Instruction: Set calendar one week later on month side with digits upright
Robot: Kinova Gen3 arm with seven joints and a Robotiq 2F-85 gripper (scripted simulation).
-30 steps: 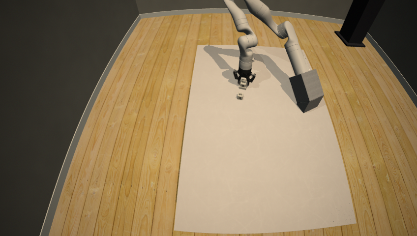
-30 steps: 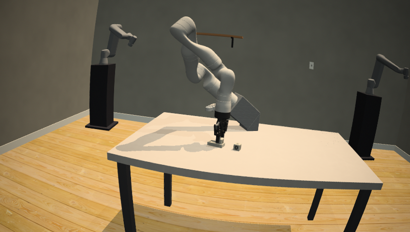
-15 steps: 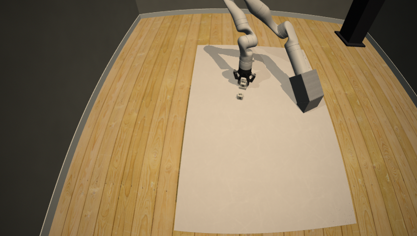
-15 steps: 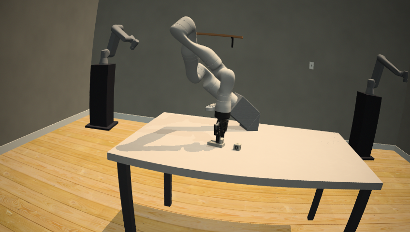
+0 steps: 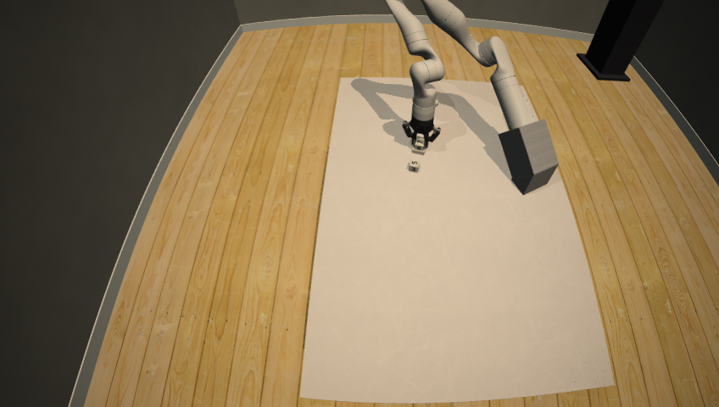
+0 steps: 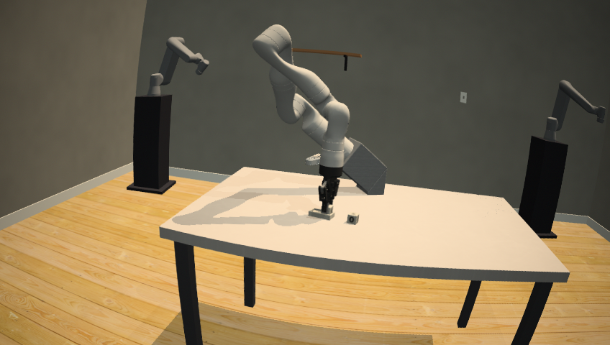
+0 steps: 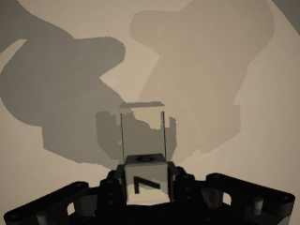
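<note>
The white calendar tray is 3 cm below my hand, 2 cm to the right of it and 1 cm behind it. Round my hand: white digit cube (1 cm below).
</note>
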